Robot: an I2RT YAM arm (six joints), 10 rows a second.
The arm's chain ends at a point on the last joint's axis. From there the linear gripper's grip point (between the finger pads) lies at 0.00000 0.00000 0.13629 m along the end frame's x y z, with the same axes.
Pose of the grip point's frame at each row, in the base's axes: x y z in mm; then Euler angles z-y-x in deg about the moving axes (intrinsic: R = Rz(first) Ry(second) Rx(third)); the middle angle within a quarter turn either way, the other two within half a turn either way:
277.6 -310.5 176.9 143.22 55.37 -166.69
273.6 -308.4 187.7 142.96 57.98 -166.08
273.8 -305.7 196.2 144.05 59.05 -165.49
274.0 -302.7 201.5 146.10 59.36 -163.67
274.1 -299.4 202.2 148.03 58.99 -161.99
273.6 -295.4 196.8 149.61 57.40 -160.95
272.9 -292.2 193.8 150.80 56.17 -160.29
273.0 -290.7 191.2 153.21 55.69 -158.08
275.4 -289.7 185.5 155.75 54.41 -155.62
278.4 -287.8 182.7 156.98 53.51 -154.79
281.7 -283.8 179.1 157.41 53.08 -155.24
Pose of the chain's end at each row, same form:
209.0 -220.0 252.3 143.22 55.37 -166.69
203.8 -214.7 257.8 142.96 57.98 -166.08
202.2 -211.6 264.1 144.05 59.05 -165.49
202.0 -208.1 268.2 146.10 59.36 -163.67
202.2 -204.8 269.0 148.03 58.99 -161.99
202.5 -202.1 266.2 149.61 57.40 -160.95
202.3 -200.1 265.2 150.80 56.17 -160.29
202.7 -198.2 262.5 153.21 55.69 -158.08
206.5 -196.9 257.7 155.75 54.41 -155.62
209.9 -195.6 256.0 156.98 53.51 -154.79
212.3 -193.1 253.4 157.41 53.08 -155.24

